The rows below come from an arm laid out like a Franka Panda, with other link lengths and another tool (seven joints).
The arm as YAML. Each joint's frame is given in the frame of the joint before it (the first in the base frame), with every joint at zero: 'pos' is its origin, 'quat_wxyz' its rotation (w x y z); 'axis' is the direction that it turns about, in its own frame. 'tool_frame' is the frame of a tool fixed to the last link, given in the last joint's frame.
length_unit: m
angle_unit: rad
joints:
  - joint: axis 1
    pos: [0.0, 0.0, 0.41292]
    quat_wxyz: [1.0, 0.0, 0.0, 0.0]
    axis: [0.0, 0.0, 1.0]
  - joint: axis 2
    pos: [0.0, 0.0, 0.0]
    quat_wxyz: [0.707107, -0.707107, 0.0, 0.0]
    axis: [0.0, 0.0, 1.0]
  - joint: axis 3
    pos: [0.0, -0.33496, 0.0]
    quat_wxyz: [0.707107, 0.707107, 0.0, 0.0]
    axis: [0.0, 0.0, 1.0]
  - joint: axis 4
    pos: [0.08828, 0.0, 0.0]
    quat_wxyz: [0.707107, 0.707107, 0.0, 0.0]
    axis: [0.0, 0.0, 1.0]
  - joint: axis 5
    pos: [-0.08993, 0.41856, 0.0]
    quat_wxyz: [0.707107, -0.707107, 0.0, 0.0]
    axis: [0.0, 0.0, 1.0]
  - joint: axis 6
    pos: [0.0, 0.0, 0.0]
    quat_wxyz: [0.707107, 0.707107, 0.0, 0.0]
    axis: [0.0, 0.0, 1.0]
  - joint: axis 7
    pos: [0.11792, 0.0, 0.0]
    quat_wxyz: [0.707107, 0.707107, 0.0, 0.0]
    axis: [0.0, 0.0, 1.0]
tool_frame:
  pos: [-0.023, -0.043, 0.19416]
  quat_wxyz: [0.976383, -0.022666, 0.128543, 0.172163]
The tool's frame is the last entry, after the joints.
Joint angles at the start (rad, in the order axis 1, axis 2, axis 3, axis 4, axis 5, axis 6, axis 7):
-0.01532 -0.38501 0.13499 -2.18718 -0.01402 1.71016 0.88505
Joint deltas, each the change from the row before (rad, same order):
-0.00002 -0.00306 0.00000 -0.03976 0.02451 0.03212 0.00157
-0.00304 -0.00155 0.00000 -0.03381 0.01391 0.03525 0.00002
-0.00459 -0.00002 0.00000 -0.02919 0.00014 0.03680 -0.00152
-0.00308 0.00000 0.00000 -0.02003 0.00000 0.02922 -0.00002
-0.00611 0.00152 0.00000 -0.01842 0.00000 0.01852 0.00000
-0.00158 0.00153 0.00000 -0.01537 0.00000 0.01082 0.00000
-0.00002 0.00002 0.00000 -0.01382 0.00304 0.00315 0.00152
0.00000 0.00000 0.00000 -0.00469 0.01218 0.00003 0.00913
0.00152 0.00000 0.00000 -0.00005 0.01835 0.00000 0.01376
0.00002 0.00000 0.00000 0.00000 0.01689 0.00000 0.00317
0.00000 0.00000 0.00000 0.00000 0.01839 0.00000 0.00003
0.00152 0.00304 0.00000 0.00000 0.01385 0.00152 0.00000
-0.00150 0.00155 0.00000 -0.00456 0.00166 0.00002 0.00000
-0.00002 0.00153 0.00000 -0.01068 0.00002 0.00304 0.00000
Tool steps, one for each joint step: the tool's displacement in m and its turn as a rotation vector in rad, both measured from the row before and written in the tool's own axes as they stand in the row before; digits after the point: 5 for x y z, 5 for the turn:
-0.00821 -0.00066 0.01378 0.00196 -0.02404 0.00623
-0.00359 -0.00084 0.01245 0.00533 -0.01196 0.00796
-0.00004 -0.00061 0.01187 0.00600 0.00210 0.00552
0.00029 -0.00092 0.00767 0.00744 0.00288 0.00564
0.00078 0.00110 0.00916 -0.00294 -0.00103 0.00591
-0.00152 0.00146 0.00780 -0.00599 -0.00220 0.00034
-0.00285 0.00232 0.00671 -0.00958 -0.00616 0.00032
-0.00207 -0.00001 0.00162 -0.00398 -0.01245 0.01233
-0.00241 -0.00172 -0.00145 0.00062 -0.01648 0.01856
-0.00188 -0.00108 -0.00126 0.00263 -0.01534 0.00922
-0.00214 -0.00104 -0.00141 0.00371 -0.01671 0.00675
-0.00243 -0.00146 0.00005 0.00175 -0.01317 0.00333
-0.00027 0.00096 0.00322 -0.00565 -0.00347 0.00110
-0.00144 0.00187 0.00614 -0.00874 -0.00258 -0.00111

